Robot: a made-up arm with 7 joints. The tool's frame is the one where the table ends. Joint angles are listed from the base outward.
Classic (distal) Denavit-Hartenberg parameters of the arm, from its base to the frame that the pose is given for. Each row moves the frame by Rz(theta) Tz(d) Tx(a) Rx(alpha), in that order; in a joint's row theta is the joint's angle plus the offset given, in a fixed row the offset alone. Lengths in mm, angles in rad.
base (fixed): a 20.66, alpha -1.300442, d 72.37, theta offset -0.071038
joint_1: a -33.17, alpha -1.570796, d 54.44, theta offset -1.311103
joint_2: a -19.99, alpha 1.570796, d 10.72, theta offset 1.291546
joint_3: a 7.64, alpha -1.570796, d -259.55, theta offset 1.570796
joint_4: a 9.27, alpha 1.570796, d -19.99, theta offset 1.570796
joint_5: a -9.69, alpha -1.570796, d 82.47, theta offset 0
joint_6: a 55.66, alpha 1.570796, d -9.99, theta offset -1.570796
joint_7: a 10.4, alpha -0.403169, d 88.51, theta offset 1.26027
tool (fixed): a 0, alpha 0, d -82.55, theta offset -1.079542
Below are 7 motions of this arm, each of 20 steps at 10 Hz.
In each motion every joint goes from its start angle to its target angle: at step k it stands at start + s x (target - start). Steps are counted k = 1, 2, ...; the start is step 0. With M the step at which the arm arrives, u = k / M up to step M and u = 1 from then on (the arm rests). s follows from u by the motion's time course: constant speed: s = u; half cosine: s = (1 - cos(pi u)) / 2; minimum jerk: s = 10 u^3 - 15 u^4 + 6 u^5.
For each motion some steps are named. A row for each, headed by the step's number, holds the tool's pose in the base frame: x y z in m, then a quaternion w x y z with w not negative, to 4 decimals.
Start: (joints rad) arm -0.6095 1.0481 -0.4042 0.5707 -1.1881 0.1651 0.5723
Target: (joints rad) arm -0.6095 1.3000 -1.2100 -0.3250 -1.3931 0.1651 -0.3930
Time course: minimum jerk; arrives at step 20
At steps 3, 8, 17, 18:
3: 0.2838 0.3101 -0.1020 0.9119 0.0418 0.0128 0.4081
8: 0.2763 0.2655 -0.1039 0.9865 0.0036 0.0703 0.1479
17: 0.1763 0.1877 -0.1013 0.8509 -0.2058 0.3292 -0.3539
18: 0.1726 0.1864 -0.1002 0.8417 -0.2143 0.3366 -0.3638

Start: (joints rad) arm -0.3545 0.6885 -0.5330 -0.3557 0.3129 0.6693 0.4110
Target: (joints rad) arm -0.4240 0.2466 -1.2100 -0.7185 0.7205 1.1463 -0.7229
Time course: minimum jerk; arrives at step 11
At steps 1, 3, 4, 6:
1: 0.2113 0.1379 -0.1642 0.8806 0.4289 -0.2016 0.0012
3: 0.2039 0.1149 -0.1744 0.8928 0.4108 -0.1679 -0.0771
4: 0.1945 0.0915 -0.1827 0.8976 0.3892 -0.1348 -0.1571
6: 0.1650 0.0364 -0.1931 0.8760 0.3250 -0.0607 -0.3511

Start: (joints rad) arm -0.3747 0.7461 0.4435 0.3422 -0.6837 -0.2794 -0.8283
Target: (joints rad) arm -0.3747 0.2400 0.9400 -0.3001 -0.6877 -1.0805 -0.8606
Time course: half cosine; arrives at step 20
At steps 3, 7, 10, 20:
3: 0.2349 0.2696 -0.0690 0.9134 -0.0371 -0.3872 -0.1202
7: 0.2137 0.2513 -0.0581 0.8440 -0.0030 -0.5242 -0.1134
10: 0.1844 0.2325 -0.0528 0.7560 0.0479 -0.6470 -0.0863
20: 0.1126 0.1783 -0.0644 0.5283 0.2120 -0.8220 0.0146

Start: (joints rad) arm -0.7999 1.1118 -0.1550 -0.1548 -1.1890 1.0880 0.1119
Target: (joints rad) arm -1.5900 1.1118 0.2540 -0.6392 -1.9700 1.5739 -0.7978
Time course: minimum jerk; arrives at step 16
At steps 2, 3, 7, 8, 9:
2: 0.2995 0.2079 -0.0271 0.9897 0.0248 0.1232 -0.0684
3: 0.3011 0.2025 -0.0189 0.9886 0.0124 0.1164 -0.0953
7: 0.2933 0.1546 0.0621 0.9206 -0.0497 0.0529 -0.3838
8: 0.2818 0.1423 0.0861 0.8754 -0.0423 0.0383 -0.4800
9: 0.2673 0.1327 0.1068 0.8215 -0.0207 0.0298 -0.5691

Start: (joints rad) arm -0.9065 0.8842 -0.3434 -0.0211 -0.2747 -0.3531 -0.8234
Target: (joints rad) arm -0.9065 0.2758 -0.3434 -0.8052 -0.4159 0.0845 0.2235
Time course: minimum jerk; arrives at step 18
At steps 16, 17, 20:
16: 0.2196 0.0172 0.0203 0.6893 -0.2866 -0.6093 -0.2674
17: 0.2187 0.0168 0.0205 0.6884 -0.2919 -0.6092 -0.2640
20: 0.2185 0.0168 0.0205 0.6883 -0.2927 -0.6092 -0.2634

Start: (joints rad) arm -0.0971 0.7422 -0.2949 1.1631 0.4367 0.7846 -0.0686
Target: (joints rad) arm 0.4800 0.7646 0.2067 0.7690 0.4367 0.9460 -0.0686
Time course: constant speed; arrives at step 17
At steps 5, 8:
5: -0.0472 0.3499 -0.2444 0.4793 0.5206 0.6921 0.1425
8: -0.0761 0.3519 -0.2326 0.4658 0.5079 0.7049 0.1678

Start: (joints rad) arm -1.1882 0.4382 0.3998 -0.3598 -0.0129 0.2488 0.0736
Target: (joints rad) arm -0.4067 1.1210 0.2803 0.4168 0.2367 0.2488 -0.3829
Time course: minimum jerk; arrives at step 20
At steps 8, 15, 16, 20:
8: 0.3378 0.1845 0.0557 0.8296 0.1705 -0.5091 0.1531
15: 0.2760 0.3279 -0.0412 0.8881 0.4389 -0.0596 0.1231
16: 0.2665 0.3391 -0.0449 0.8826 0.4537 -0.0210 0.1210
20: 0.2538 0.3530 -0.0485 0.8736 0.4712 0.0279 0.1186

